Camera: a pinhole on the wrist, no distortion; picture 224 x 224 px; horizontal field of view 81.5 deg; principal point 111.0 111.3 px. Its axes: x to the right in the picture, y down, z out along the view. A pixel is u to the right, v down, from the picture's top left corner.
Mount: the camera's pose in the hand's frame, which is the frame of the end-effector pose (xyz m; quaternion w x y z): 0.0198 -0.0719 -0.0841 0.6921 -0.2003 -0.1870 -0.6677
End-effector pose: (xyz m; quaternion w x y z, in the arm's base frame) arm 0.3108 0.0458 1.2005 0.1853 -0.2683 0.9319 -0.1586
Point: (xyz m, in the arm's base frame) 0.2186 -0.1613 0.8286
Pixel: 159.1 194.2
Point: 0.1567 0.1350 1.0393
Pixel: 35.3 158.7
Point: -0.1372 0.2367 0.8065
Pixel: 9.6 203.4
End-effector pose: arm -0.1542 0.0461 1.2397 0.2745 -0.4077 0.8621 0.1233
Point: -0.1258 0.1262 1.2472
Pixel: 91.0 36.8
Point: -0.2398 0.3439 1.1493
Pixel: 61.5 74.4
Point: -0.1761 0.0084 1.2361
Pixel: 79.0 137.5
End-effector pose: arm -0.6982 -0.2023 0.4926 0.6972 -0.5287 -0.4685 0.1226
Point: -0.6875 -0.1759 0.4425
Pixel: 55.9 92.0
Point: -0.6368 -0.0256 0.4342
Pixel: 55.6 167.0
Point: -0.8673 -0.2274 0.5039
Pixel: 191.1 14.0
